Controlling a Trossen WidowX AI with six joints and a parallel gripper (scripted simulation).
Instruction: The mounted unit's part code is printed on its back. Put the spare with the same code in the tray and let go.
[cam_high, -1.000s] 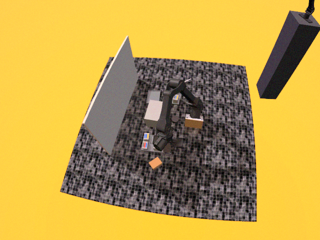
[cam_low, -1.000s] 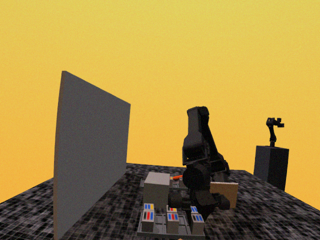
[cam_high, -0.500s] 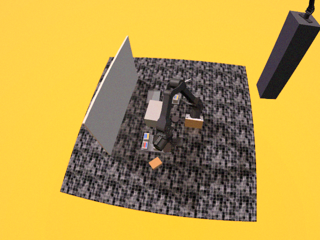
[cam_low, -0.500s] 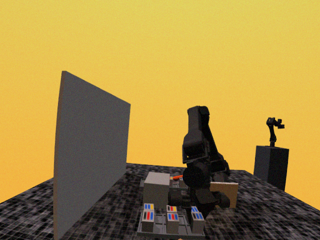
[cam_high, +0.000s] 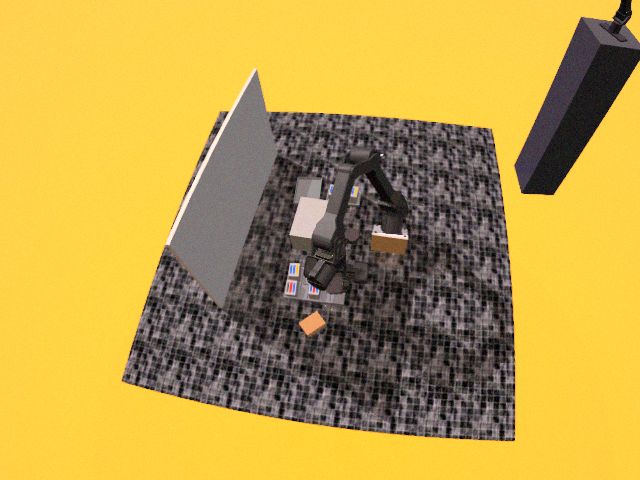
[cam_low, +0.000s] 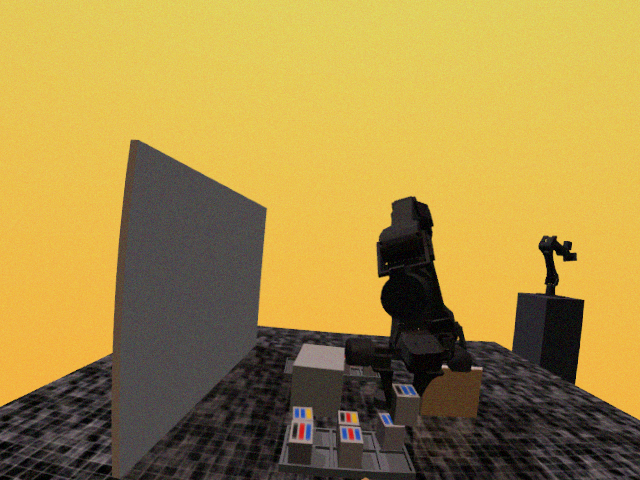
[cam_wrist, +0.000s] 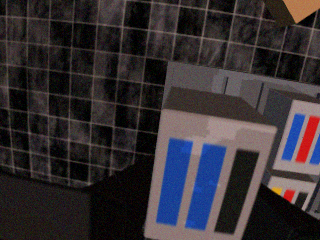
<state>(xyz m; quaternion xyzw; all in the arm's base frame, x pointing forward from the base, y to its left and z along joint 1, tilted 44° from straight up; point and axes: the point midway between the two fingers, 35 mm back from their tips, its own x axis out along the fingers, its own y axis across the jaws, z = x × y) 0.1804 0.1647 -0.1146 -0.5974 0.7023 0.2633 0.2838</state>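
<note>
My gripper tip is 11 cm short of the grey mounted unit, 22 cm to the left of it and 4 cm above it. Round my gripper tip: dark disc (4 cm behind, 21 cm to the right, 8 cm below); flat grey tray (38 cm to the right, 9 cm below); grey spare block (1 cm to the left, 2 cm above).
</note>
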